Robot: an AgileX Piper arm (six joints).
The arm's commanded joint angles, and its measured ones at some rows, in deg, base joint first. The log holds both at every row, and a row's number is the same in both.
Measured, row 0:
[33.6 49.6 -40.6 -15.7 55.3 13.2]
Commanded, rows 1 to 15:
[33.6 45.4 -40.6 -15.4 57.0 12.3]
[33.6 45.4 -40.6 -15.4 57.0 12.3]
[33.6 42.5 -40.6 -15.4 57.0 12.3]
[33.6 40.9 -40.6 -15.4 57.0 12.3]
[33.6 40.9 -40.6 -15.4 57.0 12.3]
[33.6 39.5 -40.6 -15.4 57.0 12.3]
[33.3 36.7 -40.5 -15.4 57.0 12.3]
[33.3 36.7 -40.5 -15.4 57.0 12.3]
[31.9 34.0 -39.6 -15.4 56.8 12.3]
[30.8 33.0 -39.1 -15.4 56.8 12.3]
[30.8 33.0 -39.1 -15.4 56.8 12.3]
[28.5 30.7 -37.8 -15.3 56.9 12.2]
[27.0 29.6 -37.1 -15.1 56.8 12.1]
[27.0 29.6 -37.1 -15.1 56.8 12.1]
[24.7 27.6 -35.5 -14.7 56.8 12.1]
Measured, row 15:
[27.6 30.2 -37.3 -15.2 56.8 13.1]
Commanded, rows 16 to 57:
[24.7 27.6 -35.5 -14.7 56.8 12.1]
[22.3 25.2 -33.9 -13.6 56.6 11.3]
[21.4 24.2 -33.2 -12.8 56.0 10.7]
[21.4 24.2 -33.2 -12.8 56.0 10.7]
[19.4 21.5 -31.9 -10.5 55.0 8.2]
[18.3 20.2 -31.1 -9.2 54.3 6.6]
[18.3 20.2 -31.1 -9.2 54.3 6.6]
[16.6 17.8 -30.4 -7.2 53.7 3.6]
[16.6 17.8 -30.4 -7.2 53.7 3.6]
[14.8 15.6 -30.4 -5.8 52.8 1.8]
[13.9 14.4 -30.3 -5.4 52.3 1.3]
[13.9 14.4 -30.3 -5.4 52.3 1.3]
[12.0 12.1 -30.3 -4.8 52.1 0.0]
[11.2 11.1 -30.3 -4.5 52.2 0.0]
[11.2 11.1 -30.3 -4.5 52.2 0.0]
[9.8 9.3 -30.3 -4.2 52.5 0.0]
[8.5 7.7 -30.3 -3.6 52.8 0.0]
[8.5 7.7 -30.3 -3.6 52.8 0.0]
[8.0 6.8 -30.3 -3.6 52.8 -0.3]
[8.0 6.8 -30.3 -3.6 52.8 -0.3]
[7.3 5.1 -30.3 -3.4 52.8 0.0]
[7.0 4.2 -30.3 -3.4 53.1 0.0]
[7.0 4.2 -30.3 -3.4 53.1 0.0]
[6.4 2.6 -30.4 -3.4 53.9 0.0]
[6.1 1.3 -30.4 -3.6 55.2 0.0]
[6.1 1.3 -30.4 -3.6 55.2 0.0]
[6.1 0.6 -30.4 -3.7 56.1 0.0]
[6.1 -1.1 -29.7 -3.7 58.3 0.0]
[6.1 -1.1 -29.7 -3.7 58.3 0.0]
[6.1 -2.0 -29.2 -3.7 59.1 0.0]
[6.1 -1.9 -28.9 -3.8 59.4 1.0]
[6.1 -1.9 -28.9 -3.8 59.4 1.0]
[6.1 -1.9 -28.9 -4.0 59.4 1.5]
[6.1 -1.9 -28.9 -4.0 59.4 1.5]
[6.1 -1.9 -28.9 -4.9 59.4 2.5]
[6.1 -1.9 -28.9 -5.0 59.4 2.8]
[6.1 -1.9 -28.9 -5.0 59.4 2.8]
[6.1 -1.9 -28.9 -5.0 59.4 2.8]
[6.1 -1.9 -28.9 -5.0 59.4 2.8]
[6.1 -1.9 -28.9 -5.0 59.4 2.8]
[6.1 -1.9 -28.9 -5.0 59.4 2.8]
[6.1 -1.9 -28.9 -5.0 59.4 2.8]
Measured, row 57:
[6.4 -0.2 -29.0 -4.5 59.4 2.4]
